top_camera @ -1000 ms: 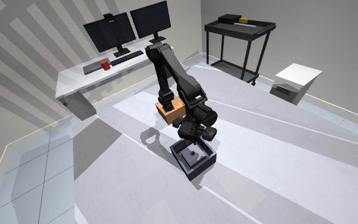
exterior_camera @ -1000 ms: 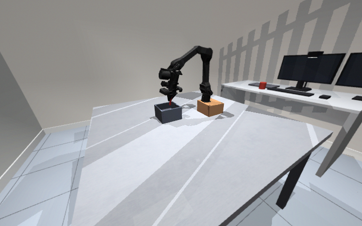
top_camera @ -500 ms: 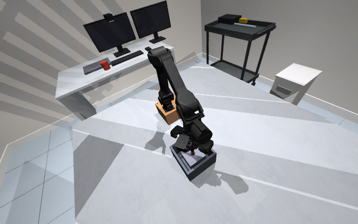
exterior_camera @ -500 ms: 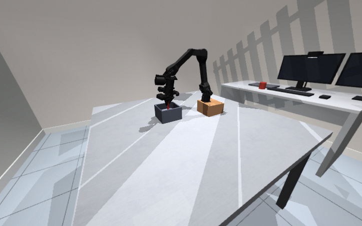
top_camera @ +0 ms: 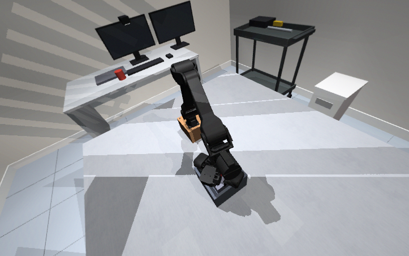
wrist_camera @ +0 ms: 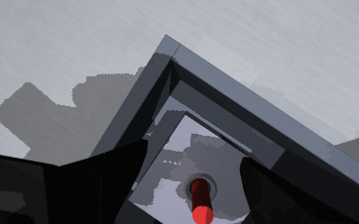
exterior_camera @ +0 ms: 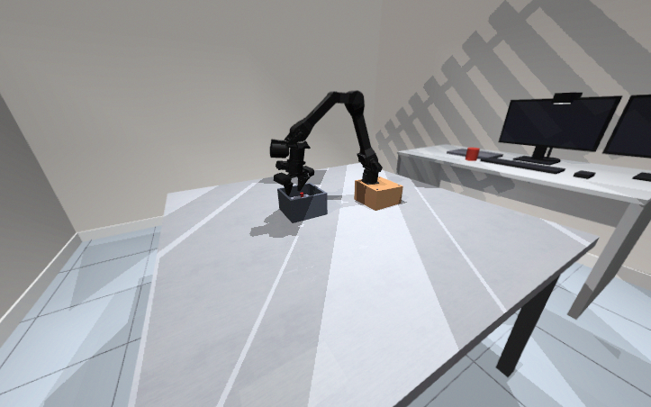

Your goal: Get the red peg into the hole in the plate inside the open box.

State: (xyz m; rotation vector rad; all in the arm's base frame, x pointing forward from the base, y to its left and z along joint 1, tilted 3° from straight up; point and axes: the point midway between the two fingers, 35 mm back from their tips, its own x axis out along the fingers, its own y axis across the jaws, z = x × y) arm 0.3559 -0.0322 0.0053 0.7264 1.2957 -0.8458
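Now: gripper tip 3 cm past the red peg, 3 cm to the right of it and 3 cm above it. Also, from my gripper tip: dark grey box: 3 cm behind, 2 cm to the left, 6 cm below; then pale plate: 3 cm behind, 2 cm to the left, 4 cm below.
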